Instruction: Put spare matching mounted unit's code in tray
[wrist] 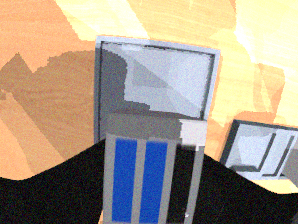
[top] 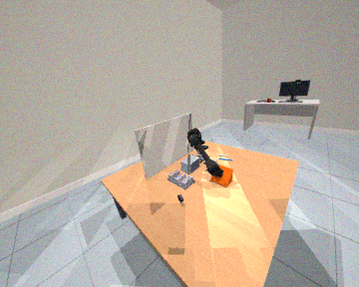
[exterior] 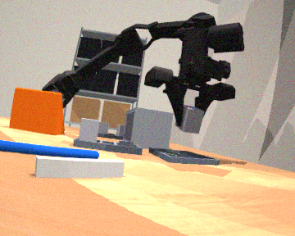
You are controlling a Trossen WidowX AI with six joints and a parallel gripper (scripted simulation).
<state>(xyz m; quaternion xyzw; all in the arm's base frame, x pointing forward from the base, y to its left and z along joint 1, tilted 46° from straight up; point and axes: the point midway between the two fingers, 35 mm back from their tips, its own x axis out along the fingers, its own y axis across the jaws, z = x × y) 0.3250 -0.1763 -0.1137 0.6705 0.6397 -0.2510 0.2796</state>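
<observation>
Right now my gripper tip is 6 cm above the flat dark tray and 1 cm past it. Round my gripper tip: blue rod (23 cm behind, 12 cm to the right, 6 cm below); mounted unit (21 cm to the left, 4 cm behind, 1 cm below); grey upright panel (21 cm to the left, 19 cm ahead, 16 cm above).
</observation>
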